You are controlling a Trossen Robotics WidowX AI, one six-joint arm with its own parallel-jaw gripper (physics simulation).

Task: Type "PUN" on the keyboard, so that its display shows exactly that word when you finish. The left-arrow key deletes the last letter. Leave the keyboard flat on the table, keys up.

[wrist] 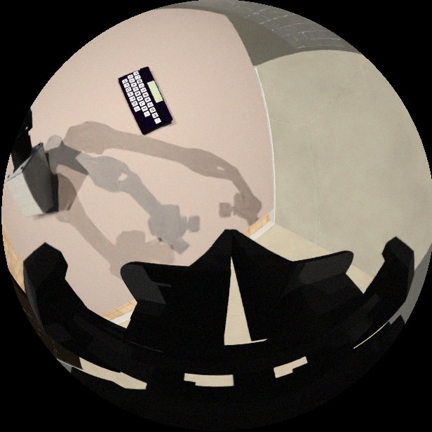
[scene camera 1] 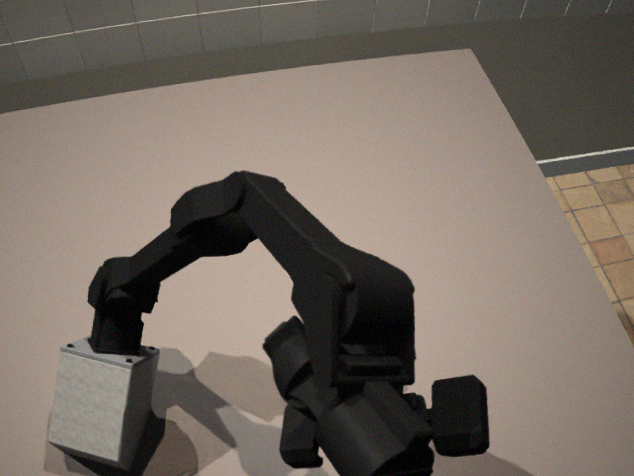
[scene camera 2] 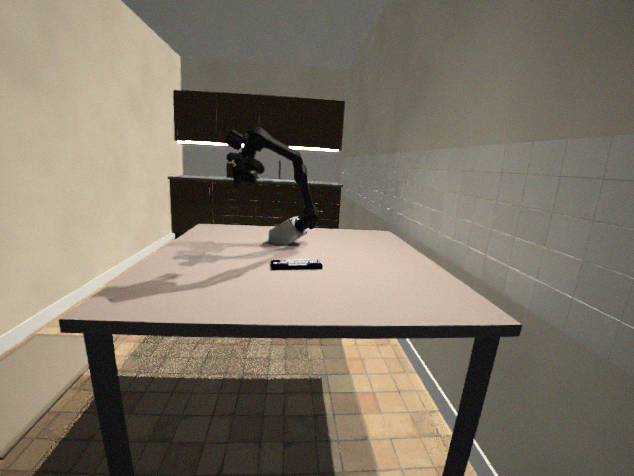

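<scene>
The keyboard (scene camera 2: 296, 264) (wrist: 142, 107) is dark with white keys and lies flat on the table, keys up. In the wrist view it is at the upper left; the arm hides it in scene camera 1's view. Its pale green display (wrist: 155, 92) shows no letters that I can make out. My gripper (wrist: 229, 234) is shut, with its fingertips together and empty. It is high above the table and well apart from the keyboard, off to the left of it in scene camera 2's view.
The table (scene camera 1: 409, 128) (scene camera 2: 389, 292) (wrist: 210, 60) carries the arm's grey base (scene camera 1: 89, 404) (scene camera 2: 282, 233) (wrist: 32, 182) behind the keyboard in scene camera 2's view. Arm shadows fall across the table. A tiled wall (scene camera 2: 542, 204) runs along the right.
</scene>
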